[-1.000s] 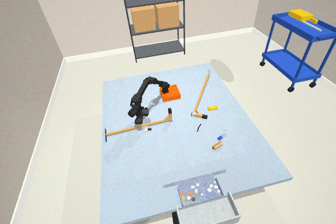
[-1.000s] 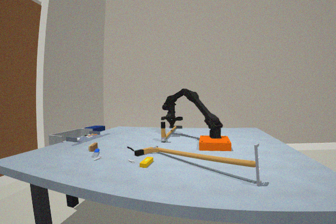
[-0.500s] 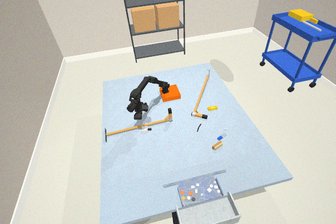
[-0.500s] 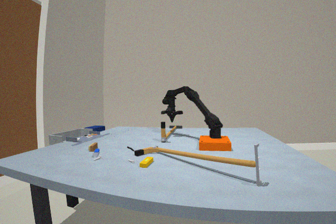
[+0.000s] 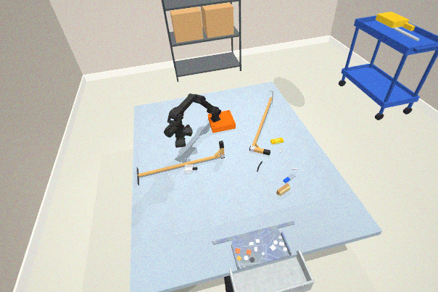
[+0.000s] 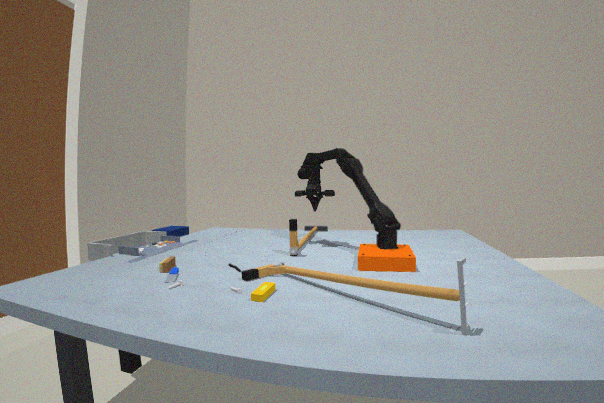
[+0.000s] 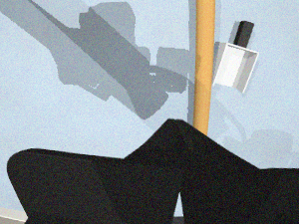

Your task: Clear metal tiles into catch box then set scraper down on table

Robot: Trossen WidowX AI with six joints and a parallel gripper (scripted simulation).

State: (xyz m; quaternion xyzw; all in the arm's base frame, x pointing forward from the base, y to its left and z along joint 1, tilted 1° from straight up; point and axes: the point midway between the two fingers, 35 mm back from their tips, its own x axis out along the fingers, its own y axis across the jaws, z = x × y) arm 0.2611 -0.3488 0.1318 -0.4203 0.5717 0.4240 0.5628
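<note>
My gripper tip is now 9 cm above the scraper, 4 cm to the left of it and 4 cm short of it. Round my gripper tip: white-and-black piece 14 cm below, 10 cm ahead, 1 cm to the left; yellow block 65 cm to the left, 15 cm ahead, 14 cm below; black curved strip 42 cm to the left, 28 cm ahead, 15 cm below.
</note>
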